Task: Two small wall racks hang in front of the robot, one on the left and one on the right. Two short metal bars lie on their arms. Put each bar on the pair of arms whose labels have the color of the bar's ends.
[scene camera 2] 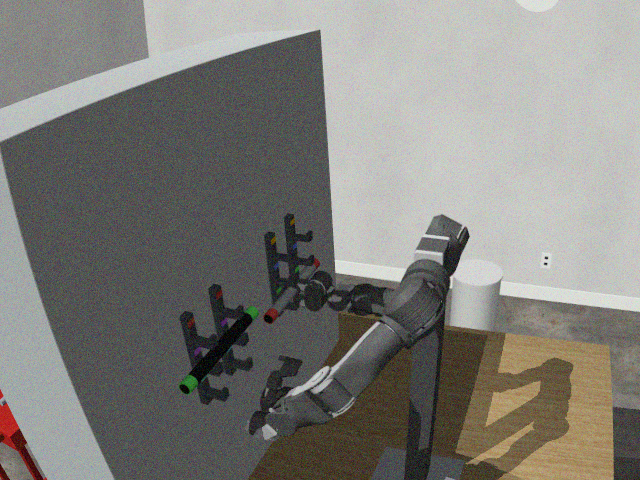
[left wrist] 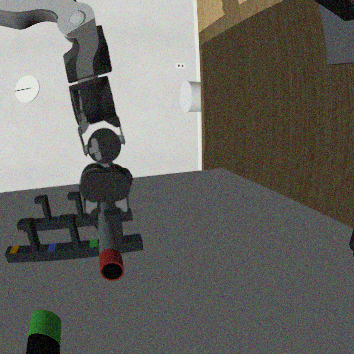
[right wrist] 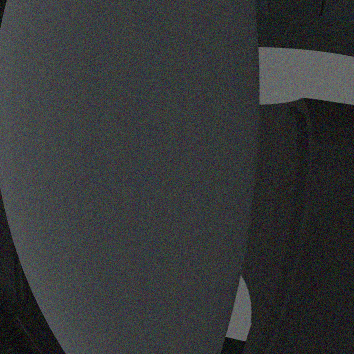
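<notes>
A black bar with green ends (scene camera 2: 222, 347) (left wrist: 45, 325) lies at the left rack (scene camera 2: 187, 333); its arm pair is unclear. A grey metal bar with red ends (scene camera 2: 270, 315) (left wrist: 111, 262) lies on the arms by the green labels of the right rack (scene camera 2: 269, 253) (left wrist: 62, 251). My right gripper (scene camera 2: 301, 295) (left wrist: 107, 210) is right at the grey bar and shut, with no hold on it visible. In the right wrist view a dark grey finger surface hides most of the scene. My left gripper (scene camera 2: 262, 408) is open and empty, below and to the right of the left rack.
The dark wall panel (scene camera 2: 170, 180) (left wrist: 240, 280) carries both racks. The right rack's labels are yellow, blue and green; the left rack's include red and purple. A wooden surface (scene camera 2: 558, 439) (left wrist: 275, 115) and a white cylinder (scene camera 2: 475, 299) (left wrist: 191, 96) lie behind the arms.
</notes>
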